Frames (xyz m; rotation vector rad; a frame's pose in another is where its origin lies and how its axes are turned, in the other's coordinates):
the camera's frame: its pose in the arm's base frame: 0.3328 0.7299 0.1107 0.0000 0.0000 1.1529
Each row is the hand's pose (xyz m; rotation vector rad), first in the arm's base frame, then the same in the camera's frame.
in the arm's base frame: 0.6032 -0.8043 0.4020 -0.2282 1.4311 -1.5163
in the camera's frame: -1.2924 -0.8698 0.2913 0.7292 1.6402 -2.3892
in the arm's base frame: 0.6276 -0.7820 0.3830 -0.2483 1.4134 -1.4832
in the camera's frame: -1.2622 -0.8830 0.2723 0.6935 1.6288 -2.3638
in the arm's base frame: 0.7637 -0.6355 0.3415 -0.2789 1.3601 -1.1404
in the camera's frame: -1.0730 -0.9480 0.2308 0.6011 1.5308 -2.0561
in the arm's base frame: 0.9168 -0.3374 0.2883 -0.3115 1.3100 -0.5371
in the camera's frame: -0.7384 -0.9669 0.1776 0.5023 1.4064 -1.4889
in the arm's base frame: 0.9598 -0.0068 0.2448 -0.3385 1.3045 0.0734
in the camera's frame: -0.4188 -0.8720 0.1341 0.4452 1.3319 -0.8939
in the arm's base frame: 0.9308 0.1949 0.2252 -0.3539 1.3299 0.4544
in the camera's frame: -0.2463 -0.7637 0.1145 0.4294 1.3117 -0.5128
